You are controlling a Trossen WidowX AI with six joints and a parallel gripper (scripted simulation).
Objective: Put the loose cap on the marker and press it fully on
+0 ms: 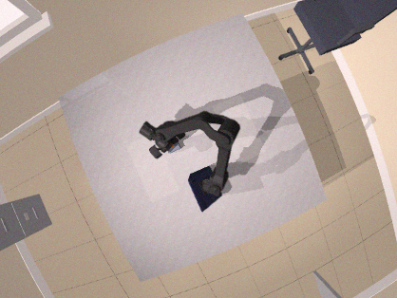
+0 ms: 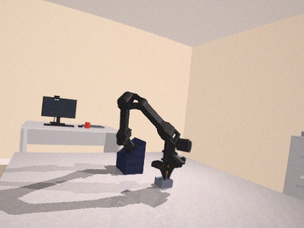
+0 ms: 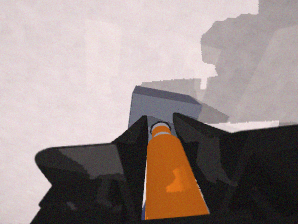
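Now: gripper tip 1 cm past the orange cap and 5 cm below it. Round my gripper tip: holder block 1 cm behind, 2 cm below.
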